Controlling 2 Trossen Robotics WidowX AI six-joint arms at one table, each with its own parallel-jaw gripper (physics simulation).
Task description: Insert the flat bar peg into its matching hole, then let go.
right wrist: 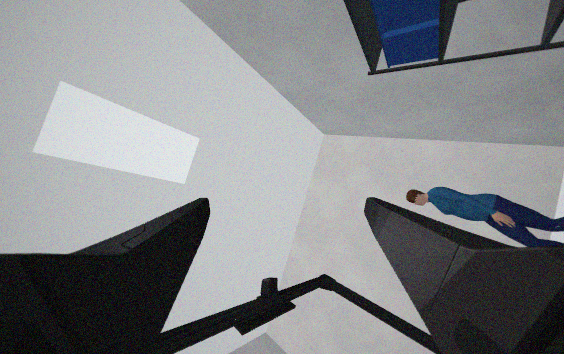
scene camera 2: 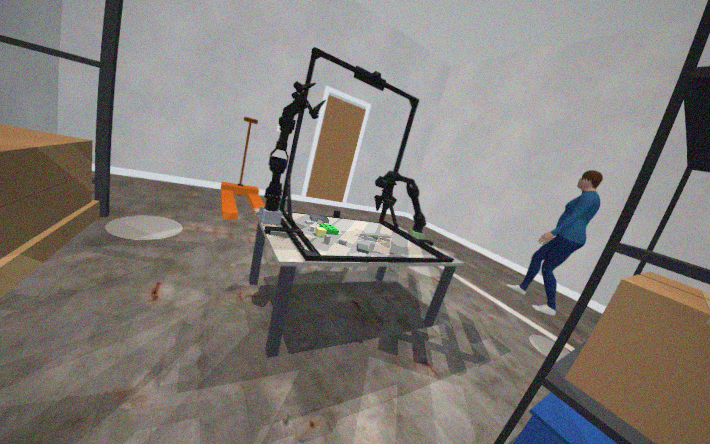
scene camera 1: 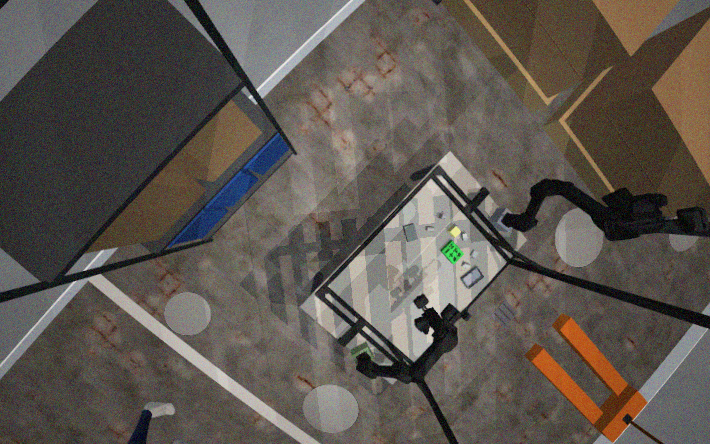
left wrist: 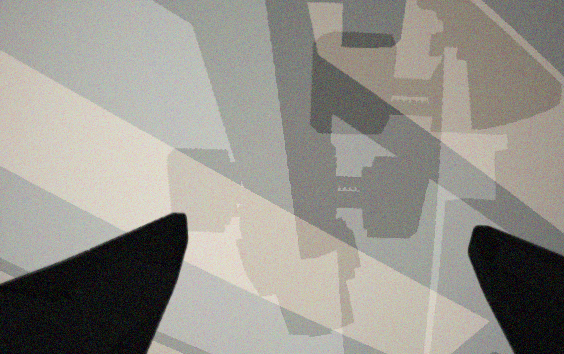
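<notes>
A green board with holes (scene camera 1: 452, 252) (scene camera 2: 329, 228) lies on the table (scene camera 1: 393, 321) near its right end, with a yellow block (scene camera 1: 455, 231) (scene camera 2: 321, 231) beside it. Several small grey pegs (scene camera 1: 466, 264) lie around the board; they are too small to tell which is the flat bar. My left gripper (scene camera 1: 422, 303) (scene camera 2: 386, 207) is open and empty, pointing down over bare table top well away from the board; the left wrist view shows only one finger (left wrist: 140, 281) and shadows. My right gripper (scene camera 2: 314, 98) (right wrist: 288, 204) is open and empty, raised high and pointing up at the ceiling.
A grey square block (scene camera 1: 410, 232) and a grey tray (scene camera 1: 471, 277) lie on the table. A black gantry frame (scene camera 2: 407, 132) (right wrist: 351, 295) stands over it. A person (scene camera 2: 556, 260) walks at the right. An orange pallet jack (scene camera 2: 236, 194) stands behind.
</notes>
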